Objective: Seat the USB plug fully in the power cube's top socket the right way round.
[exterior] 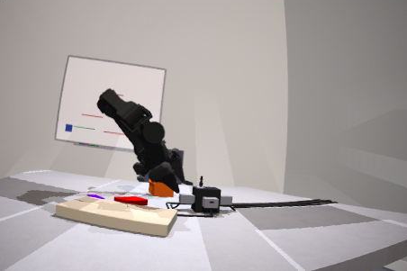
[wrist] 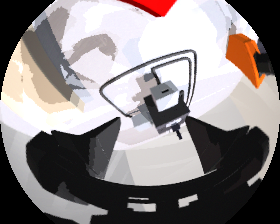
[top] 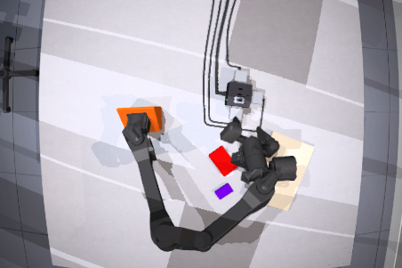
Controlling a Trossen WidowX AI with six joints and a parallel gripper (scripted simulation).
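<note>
Now: gripper tip 2 cm past the small USB plug, 7 cm to the right of it and 1 cm below it. The rest, counted from my gripper tip: beige block (13 cm ahead, 20 cm to the right, 7 cm below); red block (8 cm behind, 14 cm to the right, 7 cm below); purple piece (8 cm behind, 25 cm to the right, 7 cm below).
</note>
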